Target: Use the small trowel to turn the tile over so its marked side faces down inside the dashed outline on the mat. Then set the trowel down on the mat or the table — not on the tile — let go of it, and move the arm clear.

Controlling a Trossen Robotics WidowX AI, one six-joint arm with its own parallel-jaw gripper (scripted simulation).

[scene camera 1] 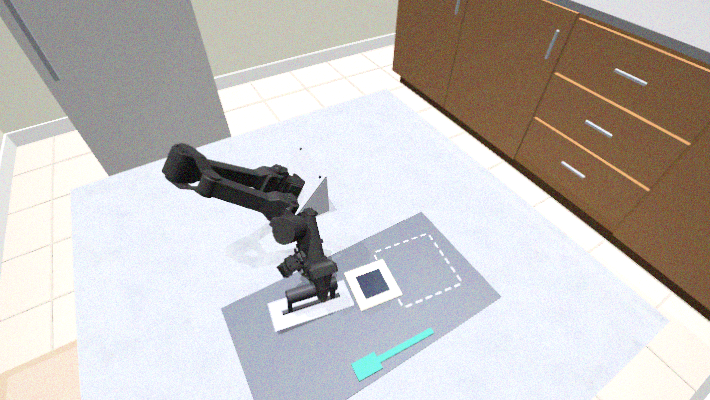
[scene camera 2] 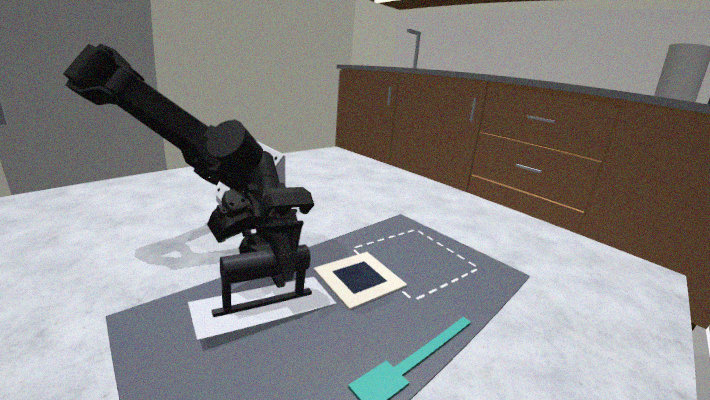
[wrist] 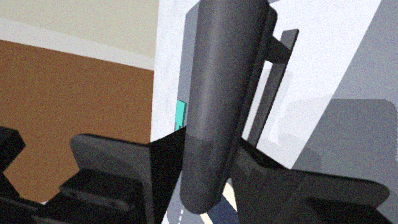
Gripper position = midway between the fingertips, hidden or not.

I see my gripper [scene camera 2: 285, 283], a tile [scene camera 2: 358, 280] and a grey mat [scene camera 2: 154, 343].
The tile also shows in scene camera 1 [scene camera 1: 373, 284]. My gripper is seen too in scene camera 1 [scene camera 1: 322, 300] and in the wrist view [wrist: 209, 130]. The grey mat is seen too in scene camera 1 [scene camera 1: 320, 351] and in the wrist view [wrist: 347, 141].
